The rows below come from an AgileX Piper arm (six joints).
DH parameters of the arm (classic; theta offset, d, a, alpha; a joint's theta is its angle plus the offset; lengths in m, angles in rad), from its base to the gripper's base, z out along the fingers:
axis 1: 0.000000 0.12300 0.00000 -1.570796
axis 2: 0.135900 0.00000 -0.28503 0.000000
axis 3: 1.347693 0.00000 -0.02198 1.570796
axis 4: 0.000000 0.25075 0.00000 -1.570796
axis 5: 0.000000 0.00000 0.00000 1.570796
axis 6: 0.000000 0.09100 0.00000 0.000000
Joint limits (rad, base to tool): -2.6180..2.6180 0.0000..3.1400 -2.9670..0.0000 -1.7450..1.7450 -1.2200..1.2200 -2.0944..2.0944
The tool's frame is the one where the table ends.
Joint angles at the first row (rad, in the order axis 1, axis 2, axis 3, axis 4, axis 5, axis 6):
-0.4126 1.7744 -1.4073 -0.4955 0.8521 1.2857
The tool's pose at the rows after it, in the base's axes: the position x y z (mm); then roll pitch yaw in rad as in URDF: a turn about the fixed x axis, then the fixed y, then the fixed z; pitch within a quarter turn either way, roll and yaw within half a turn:
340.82 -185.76 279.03 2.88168 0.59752 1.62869
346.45 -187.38 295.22 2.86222 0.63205 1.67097
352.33 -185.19 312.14 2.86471 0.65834 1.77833
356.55 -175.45 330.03 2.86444 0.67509 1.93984
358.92 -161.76 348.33 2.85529 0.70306 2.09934
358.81 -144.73 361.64 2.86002 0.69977 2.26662
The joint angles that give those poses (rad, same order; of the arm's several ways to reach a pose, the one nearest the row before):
-0.4126 1.7744 -1.4401 -0.5098 0.8546 1.2668
-0.4126 1.7744 -1.4964 -0.4969 0.8546 1.1953
-0.4104 1.7716 -1.5547 -0.4405 0.8534 1.0494
-0.4022 1.7529 -1.5966 -0.3278 0.8426 0.8372
-0.3880 1.7268 -1.6275 -0.2089 0.8328 0.6307
-0.3702 1.7031 -1.6506 -0.0737 0.8632 0.4275

